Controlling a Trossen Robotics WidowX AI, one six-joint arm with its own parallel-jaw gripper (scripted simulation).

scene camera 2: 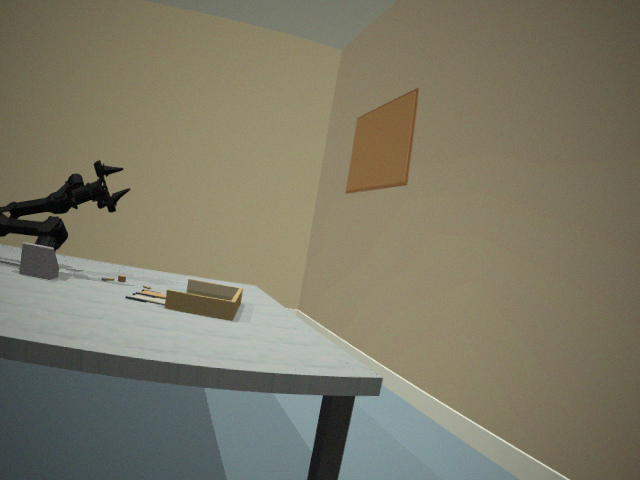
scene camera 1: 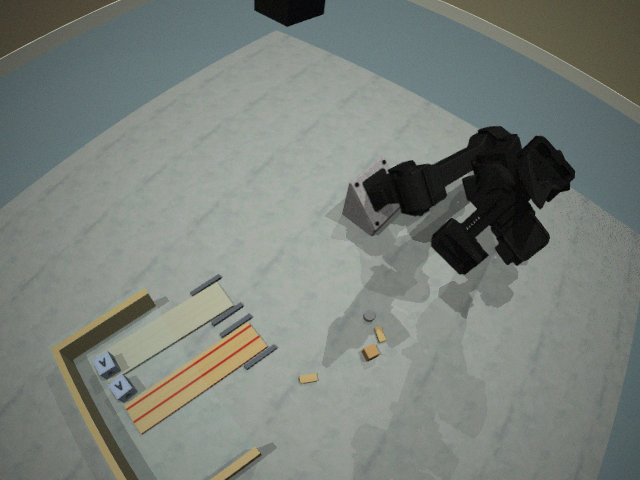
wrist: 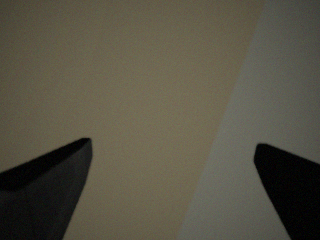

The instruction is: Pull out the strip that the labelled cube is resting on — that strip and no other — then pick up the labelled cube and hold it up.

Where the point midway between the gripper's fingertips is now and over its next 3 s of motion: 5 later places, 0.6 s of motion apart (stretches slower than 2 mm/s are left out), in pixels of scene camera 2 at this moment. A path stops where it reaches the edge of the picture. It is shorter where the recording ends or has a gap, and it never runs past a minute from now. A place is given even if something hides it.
My gripper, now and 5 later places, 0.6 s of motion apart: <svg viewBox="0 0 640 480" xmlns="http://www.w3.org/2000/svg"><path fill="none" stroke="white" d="M126 178L149 203L148 229L148 231L153 256L145 275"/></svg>
